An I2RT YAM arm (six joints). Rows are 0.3 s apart.
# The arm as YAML. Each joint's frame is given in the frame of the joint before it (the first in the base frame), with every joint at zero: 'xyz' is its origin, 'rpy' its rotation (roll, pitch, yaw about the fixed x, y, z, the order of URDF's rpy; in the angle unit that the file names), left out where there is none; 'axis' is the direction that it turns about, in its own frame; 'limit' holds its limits. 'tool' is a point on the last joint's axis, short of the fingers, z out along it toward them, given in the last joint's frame.
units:
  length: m
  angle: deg
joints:
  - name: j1
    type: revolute
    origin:
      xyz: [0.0, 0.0, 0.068]
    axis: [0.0, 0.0, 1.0]
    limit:
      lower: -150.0
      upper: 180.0
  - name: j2
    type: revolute
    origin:
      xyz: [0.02, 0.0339, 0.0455]
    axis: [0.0, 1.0, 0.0]
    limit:
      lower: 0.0
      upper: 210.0
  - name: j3
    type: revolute
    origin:
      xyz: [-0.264, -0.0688, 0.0]
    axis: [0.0, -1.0, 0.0]
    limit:
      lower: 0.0
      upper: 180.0
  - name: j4
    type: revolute
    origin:
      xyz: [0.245, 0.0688, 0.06]
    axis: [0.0, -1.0, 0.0]
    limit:
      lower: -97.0
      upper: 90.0
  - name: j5
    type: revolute
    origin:
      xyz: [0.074, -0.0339, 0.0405]
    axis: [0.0, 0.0, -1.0]
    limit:
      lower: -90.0
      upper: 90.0
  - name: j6
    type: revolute
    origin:
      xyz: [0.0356, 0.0, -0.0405]
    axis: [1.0, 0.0, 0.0]
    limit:
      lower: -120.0
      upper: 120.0
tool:
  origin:
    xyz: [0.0, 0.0, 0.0]
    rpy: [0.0, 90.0, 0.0]
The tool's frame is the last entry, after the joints.
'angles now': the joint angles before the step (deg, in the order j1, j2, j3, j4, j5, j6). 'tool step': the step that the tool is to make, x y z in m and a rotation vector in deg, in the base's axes. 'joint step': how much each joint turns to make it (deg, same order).
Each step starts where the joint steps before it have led.
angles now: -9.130, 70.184, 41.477, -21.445, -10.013, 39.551
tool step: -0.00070, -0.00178, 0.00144, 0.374, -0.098, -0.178
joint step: -0.513, -0.211, 0.185, -0.362, -0.510, -0.010
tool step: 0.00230, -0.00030, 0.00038, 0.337, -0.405, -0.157
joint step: -0.009, 0.451, 0.252, 0.611, -0.211, 0.377
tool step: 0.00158, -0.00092, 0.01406, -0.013, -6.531, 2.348
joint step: -0.541, -2.041, 0.083, 4.025, -2.791, -1.365
